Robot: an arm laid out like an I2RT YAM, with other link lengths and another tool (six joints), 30 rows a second.
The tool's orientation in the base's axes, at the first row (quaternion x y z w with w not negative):
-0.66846 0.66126 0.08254 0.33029
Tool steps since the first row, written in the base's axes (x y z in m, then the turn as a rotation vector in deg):
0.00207 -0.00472 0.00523 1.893 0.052 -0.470
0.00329 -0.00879 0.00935 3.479 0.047 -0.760
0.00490 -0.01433 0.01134 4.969 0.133 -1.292
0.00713 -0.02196 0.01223 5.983 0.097 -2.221
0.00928 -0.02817 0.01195 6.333 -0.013 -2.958
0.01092 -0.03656 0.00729 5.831 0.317 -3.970
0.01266 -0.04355 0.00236 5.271 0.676 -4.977
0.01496 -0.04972 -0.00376 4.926 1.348 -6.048
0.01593 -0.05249 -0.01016 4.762 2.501 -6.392
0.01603 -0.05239 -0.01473 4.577 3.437 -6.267
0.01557 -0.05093 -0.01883 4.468 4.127 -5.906
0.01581 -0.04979 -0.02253 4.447 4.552 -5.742
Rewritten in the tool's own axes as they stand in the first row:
0.00129 -0.00412 -0.00594 0.426 -1.616 1.008
0.00254 -0.00701 -0.01095 0.766 -3.008 1.745
0.00623 -0.00970 -0.01500 1.152 -4.222 2.688
0.01232 -0.01279 -0.01916 1.804 -4.868 3.713
0.01787 -0.01529 -0.02166 2.338 -4.962 4.333
0.02756 -0.01606 -0.02217 2.561 -4.124 5.128
0.03625 -0.01670 -0.02166 2.752 -3.230 5.916
0.04497 -0.01740 -0.01961 2.742 -2.488 6.997
0.05088 -0.01644 -0.01590 1.955 -2.113 7.842
0.05331 -0.01501 -0.01230 1.090 -1.894 8.201
0.05429 -0.01308 -0.00850 0.308 -1.848 8.268
0.05540 -0.01197 -0.00495 -0.137 -1.843 8.370

